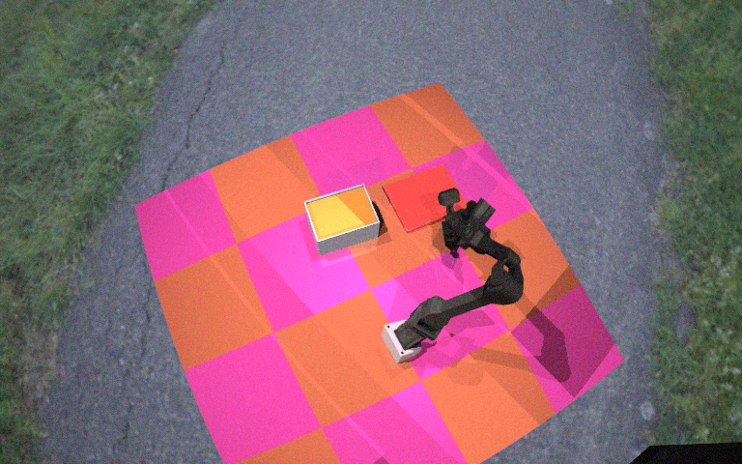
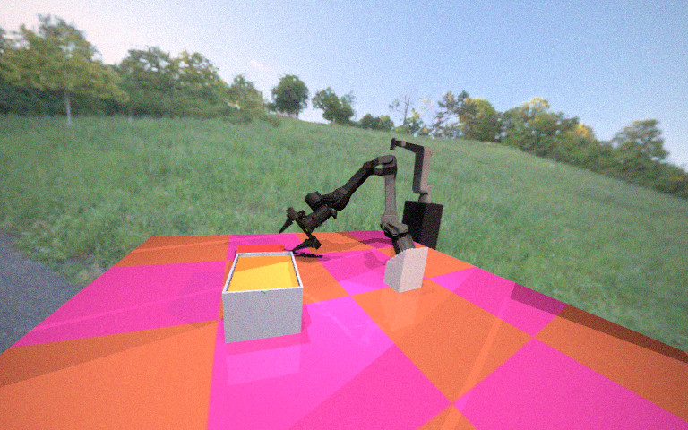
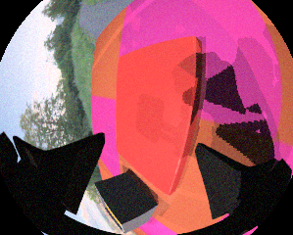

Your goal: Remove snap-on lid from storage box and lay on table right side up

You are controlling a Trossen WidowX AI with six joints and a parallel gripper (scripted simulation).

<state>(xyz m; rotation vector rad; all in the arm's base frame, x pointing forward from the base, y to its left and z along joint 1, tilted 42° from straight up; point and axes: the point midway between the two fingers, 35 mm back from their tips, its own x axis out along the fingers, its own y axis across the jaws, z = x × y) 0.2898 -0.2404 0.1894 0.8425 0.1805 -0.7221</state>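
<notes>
Right now the snap-on lid is 80 mm ahead of my gripper tip and 50 mm below it. Round my gripper tip: grey storage box: 290 mm to the left, 110 mm ahead, 10 mm below.
</notes>
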